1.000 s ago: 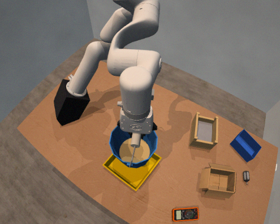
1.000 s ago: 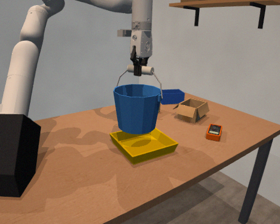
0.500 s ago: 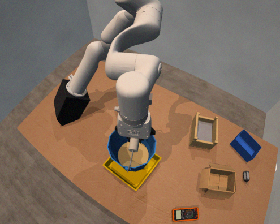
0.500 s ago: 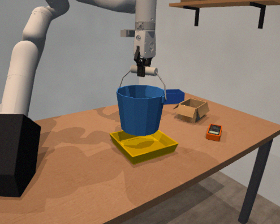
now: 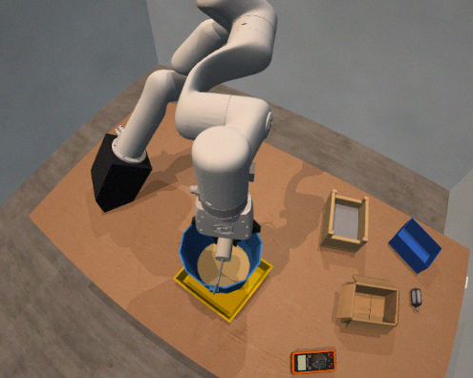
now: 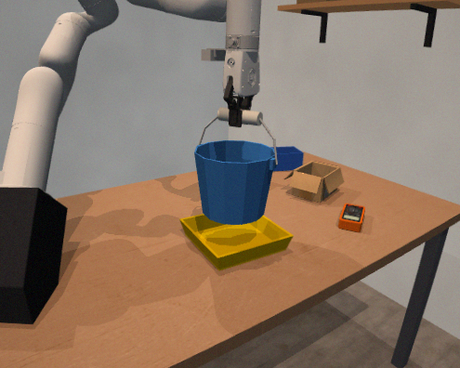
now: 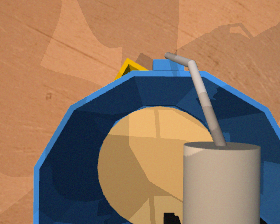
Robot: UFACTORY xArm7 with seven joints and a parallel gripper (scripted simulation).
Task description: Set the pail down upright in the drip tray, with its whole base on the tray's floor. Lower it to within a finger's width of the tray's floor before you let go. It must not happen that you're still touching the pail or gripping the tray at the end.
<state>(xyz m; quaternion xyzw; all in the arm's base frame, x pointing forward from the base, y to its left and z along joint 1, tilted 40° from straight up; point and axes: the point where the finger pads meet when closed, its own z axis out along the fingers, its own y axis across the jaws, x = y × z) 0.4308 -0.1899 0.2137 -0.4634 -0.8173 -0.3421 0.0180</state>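
My hand is 100 mm above the blue pail, 10 mm to the left of it and 10 mm past it. Round my hand: wooden crate: 380 mm to the left, 280 mm below, 170 mm ahead; then orange multimeter: 370 mm ahead, 310 mm below, 40 mm to the right; then yellow drip tray: 310 mm below, 20 mm to the right, 10 mm behind.
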